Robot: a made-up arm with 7 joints.
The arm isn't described. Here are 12 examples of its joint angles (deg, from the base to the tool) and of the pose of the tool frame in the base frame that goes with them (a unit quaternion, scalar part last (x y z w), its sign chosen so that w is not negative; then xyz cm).
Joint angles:
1: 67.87 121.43 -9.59 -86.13 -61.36 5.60 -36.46
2: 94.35 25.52 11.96 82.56 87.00 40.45 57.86
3: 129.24 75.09 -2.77 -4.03 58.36 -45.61 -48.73
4: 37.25 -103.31 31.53 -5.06 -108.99 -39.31 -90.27
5: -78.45 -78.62 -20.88 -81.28 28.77 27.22 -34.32
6: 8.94 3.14 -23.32 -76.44 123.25 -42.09 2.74
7: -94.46 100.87 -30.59 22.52 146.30 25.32 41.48
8: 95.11 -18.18 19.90 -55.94 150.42 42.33 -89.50
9: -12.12 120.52 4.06 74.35 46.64 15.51 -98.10
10: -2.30 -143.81 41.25 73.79 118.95 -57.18 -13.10
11: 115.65 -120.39 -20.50 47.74 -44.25 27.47 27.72
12: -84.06 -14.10 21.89 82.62 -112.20 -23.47 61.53
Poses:
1: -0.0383 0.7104 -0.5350 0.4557 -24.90 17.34 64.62
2: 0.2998 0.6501 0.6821 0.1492 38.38 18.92 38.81
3: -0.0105 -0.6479 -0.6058 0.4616 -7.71 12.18 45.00
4: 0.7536 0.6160 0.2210 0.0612 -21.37 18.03 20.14
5: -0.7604 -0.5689 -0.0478 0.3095 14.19 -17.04 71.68
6: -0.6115 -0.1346 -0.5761 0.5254 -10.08 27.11 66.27
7: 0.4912 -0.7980 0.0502 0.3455 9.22 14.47 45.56
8: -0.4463 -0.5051 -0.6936 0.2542 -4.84 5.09 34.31
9: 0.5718 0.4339 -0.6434 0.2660 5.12 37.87 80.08
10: 0.5659 -0.2780 -0.7649 0.1317 -3.73 41.68 57.10
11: 0.5781 0.0904 0.7139 0.3846 -15.81 -9.28 53.67
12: 0.4144 -0.8693 -0.2686 0.0223 5.89 3.27 83.07
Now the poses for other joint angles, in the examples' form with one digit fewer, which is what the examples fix.
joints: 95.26 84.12 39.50 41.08 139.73 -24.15 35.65
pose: 0.088 -0.451 0.819 0.343 27.3 16.5 63.1
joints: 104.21 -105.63 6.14 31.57 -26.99 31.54 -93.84
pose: 0.840 0.458 0.226 0.185 -47.9 20.7 50.0
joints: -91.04 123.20 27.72 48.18 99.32 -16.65 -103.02
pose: -0.072 0.525 -0.741 0.412 4.3 20.9 67.5
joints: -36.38 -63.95 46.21 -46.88 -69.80 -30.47 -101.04
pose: -0.010 0.533 0.335 0.777 35.3 -9.6 49.3
